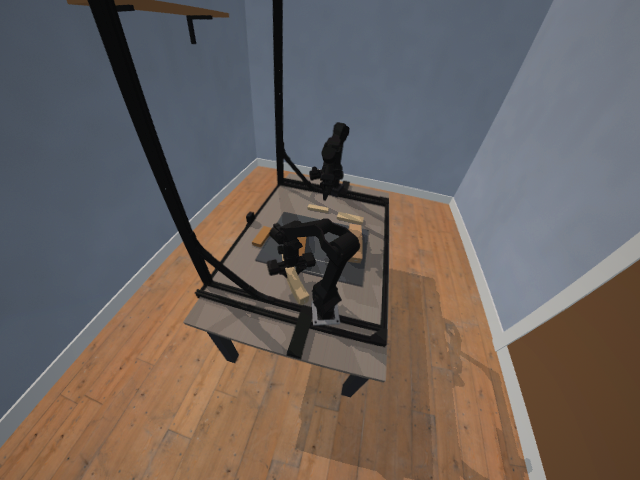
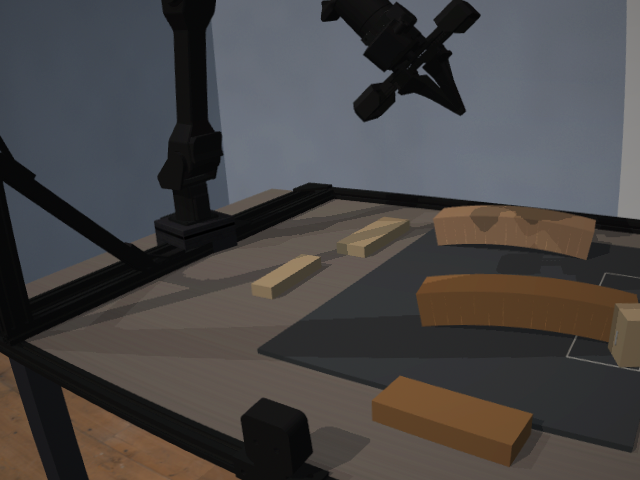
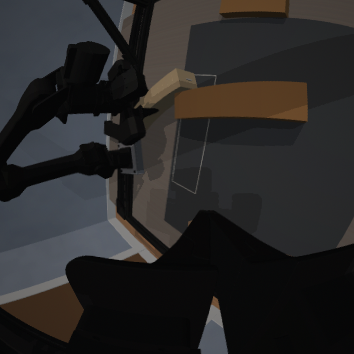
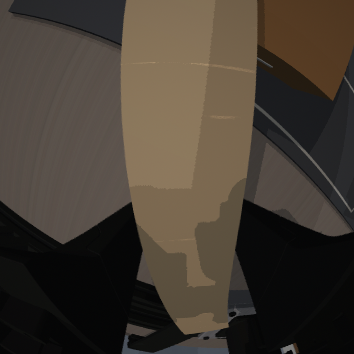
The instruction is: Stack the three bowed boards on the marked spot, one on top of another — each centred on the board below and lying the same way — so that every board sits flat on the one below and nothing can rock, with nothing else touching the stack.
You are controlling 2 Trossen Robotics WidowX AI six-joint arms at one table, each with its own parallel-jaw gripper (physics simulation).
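Where they show: left gripper, fingertip midpoint: (image 1: 324, 200) (image 2: 463, 113) (image 3: 205, 217); right gripper, fingertip midpoint: (image 1: 291, 276) (image 3: 155, 102) (image 4: 185, 203); left arm's base at its link origin: (image 1: 334, 185) (image 2: 193, 218); right arm's base at its link origin: (image 1: 325, 311) (image 3: 126, 157) (image 4: 245, 324).
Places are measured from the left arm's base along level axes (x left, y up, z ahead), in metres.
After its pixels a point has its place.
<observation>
A pale bowed board (image 1: 297, 287) {x 0.193, y 0.001, z 0.813 m} (image 3: 165, 88) {x 0.092, y 0.006, z 0.709 m} (image 4: 182, 123) {x 0.103, y 0.005, z 0.735 m} lies at the front of the table, beside the dark mat (image 1: 270, 254) {x -0.026, y -0.046, z 0.690 m} (image 2: 366, 343) {x -0.070, y -0.046, z 0.457 m}. My right gripper (image 1: 290, 268) {x 0.136, y -0.022, z 0.763 m} (image 3: 155, 102) {x 0.136, y -0.022, z 0.763 m} (image 4: 185, 203) {x 0.136, y -0.022, z 0.763 m} is shut on it near one end, low over the table. A dark brown bowed board (image 2: 490, 300) {x 0.030, y -0.006, z 0.549 m} (image 3: 242, 100) {x 0.060, y 0.005, z 0.545 m} lies on the mat across one end of the white-outlined marked spot (image 3: 201, 158) {x 0.200, y -0.045, z 0.604 m} (image 4: 298, 149) {x 0.176, y -0.046, z 0.688 m}. A third bowed board (image 1: 357, 243) (image 2: 499, 226) lies at the mat's far edge. My left gripper (image 1: 325, 194) {x 0.120, y 0.178, z 0.452 m} (image 2: 458, 107) {x 0.120, y 0.178, z 0.452 m} is shut and empty, high above the back of the table.
Two small pale blocks (image 2: 286, 276) {x -0.015, y -0.035, z 0.259 m} (image 2: 371, 236) {x 0.178, y -0.034, z 0.238 m} lie on the bare table near the left arm's base. A flat brown block (image 1: 262, 235) {x -0.126, y -0.030, z 0.616 m} (image 2: 451, 419) {x -0.143, y -0.030, z 0.623 m} (image 3: 253, 7) {x -0.115, y -0.030, z 0.602 m} lies off the mat's edge. A black frame rail (image 2: 137, 419) {x -0.306, y -0.066, z 0.372 m} borders the table.
</observation>
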